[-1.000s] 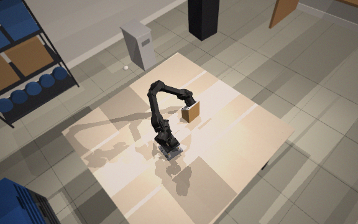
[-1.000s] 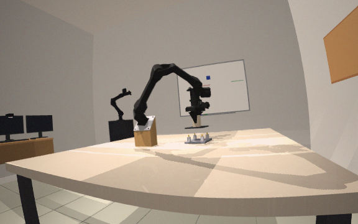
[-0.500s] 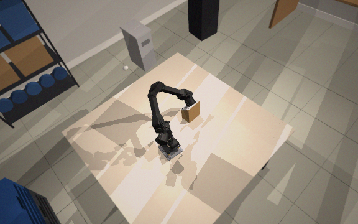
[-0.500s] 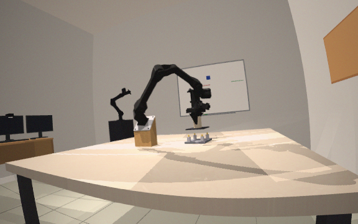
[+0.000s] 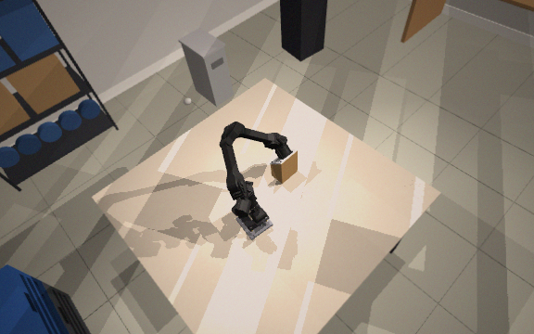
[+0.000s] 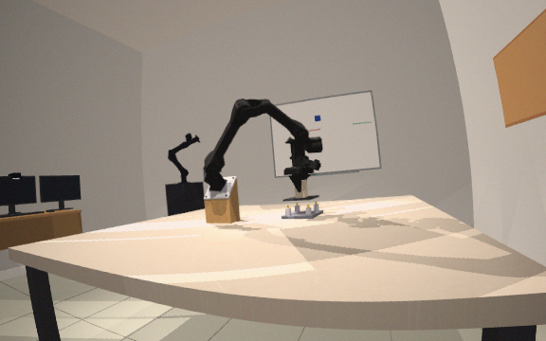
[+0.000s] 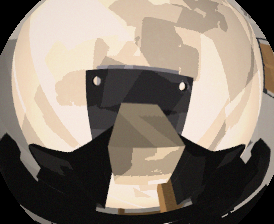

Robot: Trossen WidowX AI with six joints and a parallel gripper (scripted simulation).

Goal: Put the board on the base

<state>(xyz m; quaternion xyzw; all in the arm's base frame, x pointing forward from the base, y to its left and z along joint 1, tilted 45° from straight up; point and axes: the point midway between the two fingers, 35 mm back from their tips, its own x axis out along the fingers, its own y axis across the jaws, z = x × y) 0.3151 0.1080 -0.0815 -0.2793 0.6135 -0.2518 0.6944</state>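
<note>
Right now the grey base is 9 cm below my gripper tip. The rest, counted from my gripper tip: flat black board: 1 cm below.
</note>
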